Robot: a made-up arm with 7 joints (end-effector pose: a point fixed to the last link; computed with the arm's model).
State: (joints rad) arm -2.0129 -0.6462 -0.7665 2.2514 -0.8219 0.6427 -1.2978
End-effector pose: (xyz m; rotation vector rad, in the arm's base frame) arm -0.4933 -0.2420 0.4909 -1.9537 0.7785 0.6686
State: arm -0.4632 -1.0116 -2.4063 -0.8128 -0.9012 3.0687 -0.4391
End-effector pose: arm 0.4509 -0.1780 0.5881 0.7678 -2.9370 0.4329
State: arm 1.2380 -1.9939 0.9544 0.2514 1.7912 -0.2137 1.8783
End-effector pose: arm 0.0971 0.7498 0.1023 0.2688 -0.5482 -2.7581
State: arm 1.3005 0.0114 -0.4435 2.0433 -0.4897 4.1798 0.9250
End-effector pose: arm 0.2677 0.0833 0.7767 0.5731 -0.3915 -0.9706
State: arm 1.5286 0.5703 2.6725 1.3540 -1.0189 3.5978 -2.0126
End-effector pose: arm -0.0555 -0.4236 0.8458 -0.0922 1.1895 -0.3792
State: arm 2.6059 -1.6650 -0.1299 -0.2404 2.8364 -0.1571 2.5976
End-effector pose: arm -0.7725 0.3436 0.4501 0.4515 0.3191 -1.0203
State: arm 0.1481 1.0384 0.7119 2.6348 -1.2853 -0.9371 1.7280
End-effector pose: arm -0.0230 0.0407 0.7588 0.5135 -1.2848 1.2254
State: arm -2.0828 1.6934 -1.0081 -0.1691 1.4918 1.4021 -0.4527
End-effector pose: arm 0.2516 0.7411 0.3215 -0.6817 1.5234 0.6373
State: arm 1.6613 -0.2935 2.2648 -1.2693 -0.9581 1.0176 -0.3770
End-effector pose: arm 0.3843 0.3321 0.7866 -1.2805 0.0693 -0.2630
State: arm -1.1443 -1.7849 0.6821 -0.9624 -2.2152 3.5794 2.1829
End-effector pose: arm 0.0795 -0.4881 0.5609 -2.1762 -0.1744 -1.9563
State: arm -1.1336 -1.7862 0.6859 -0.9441 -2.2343 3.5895 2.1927
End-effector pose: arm 0.0864 -0.4912 0.5600 -2.1712 -0.1615 -1.9088
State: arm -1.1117 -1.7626 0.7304 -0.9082 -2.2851 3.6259 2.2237
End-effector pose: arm 0.0918 -0.4975 0.5694 -2.1382 -0.1388 -1.8365
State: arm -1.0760 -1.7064 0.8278 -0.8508 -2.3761 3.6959 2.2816
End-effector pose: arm 0.0954 -0.5075 0.5921 -2.0676 -0.1173 -1.7282
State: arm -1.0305 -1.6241 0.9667 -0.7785 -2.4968 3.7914 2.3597
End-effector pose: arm 0.0981 -0.5198 0.6244 -1.9684 -0.1229 -1.5838
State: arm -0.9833 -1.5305 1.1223 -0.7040 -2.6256 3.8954 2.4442
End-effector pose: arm 0.1010 -0.5318 0.6600 -1.8656 -0.1696 -1.4188
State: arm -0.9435 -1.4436 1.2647 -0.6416 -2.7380 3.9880 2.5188
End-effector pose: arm 0.1038 -0.5412 0.6921 -1.7842 -0.2430 -1.2663
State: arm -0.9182 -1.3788 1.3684 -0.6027 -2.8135 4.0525 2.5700
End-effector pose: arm 0.1041 -0.5466 0.7154 -1.7338 -0.3114 -1.1645
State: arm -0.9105 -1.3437 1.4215 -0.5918 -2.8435 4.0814 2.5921
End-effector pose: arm 0.0995 -0.5481 0.7270 -1.7096 -0.3494 -1.1352
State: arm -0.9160 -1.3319 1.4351 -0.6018 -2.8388 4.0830 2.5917
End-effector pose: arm 0.0906 -0.5469 0.7294 -1.7013 -0.3581 -1.1640
